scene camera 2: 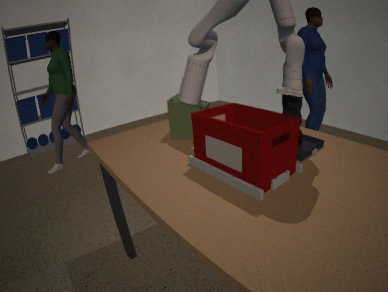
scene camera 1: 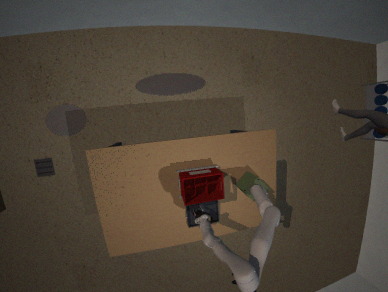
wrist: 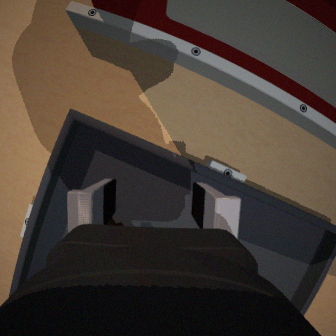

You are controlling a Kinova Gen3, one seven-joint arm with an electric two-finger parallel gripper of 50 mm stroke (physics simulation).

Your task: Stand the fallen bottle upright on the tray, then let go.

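Places are measured from the arm's base along level axes (x right, y ahead, z up), in metres.
Where they show: gripper, between the fingertips: (scene camera 1: pixel 197 208) (wrist: pixel 153 196); arm's base, origin of its link: (scene camera 2: pixel 189 101) (scene camera 1: pixel 256 189).
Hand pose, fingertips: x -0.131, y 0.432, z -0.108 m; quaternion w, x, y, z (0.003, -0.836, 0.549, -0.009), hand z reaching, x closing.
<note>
Each offset is from my fingertips to the top centre of the thing. "*": to the spot under its first point.
The dark grey tray (scene camera 1: pixel 215 210) (scene camera 2: pixel 314 145) (wrist: pixel 135 170) lies on the table beside the red crate. My gripper (wrist: pixel 153 196) is open inside the tray's outline in the wrist view, its two pale fingers wide apart with nothing held between them. Scene camera 1 shows the gripper (scene camera 1: pixel 200 216) over the tray's left part; in scene camera 2 its fingertips are partly hidden behind the crate. A small dark reddish-brown bit of the bottle @[* dz +0.003, dx -0.026, dy +0.016 m] (wrist: pixel 115 221) shows beside the left finger, at the edge of the gripper body. The rest is hidden, and I cannot tell whether the bottle lies or stands.
The tall red crate @[dz +0.136, dx +0.206, dy -0.025 m] (scene camera 1: pixel 220 190) (scene camera 2: pixel 255 155) (wrist: pixel 125 11) stands close beside the tray, with pale strips (scene camera 2: pixel 225 177) (wrist: pixel 250 75) along its base. Small pale brackets @[* dz -0.024, dx +0.037, dy -0.044 m] (wrist: pixel 227 172) sit against the tray's outside. The green base block (scene camera 1: pixel 246 181) (scene camera 2: pixel 179 120) carries the arm.
</note>
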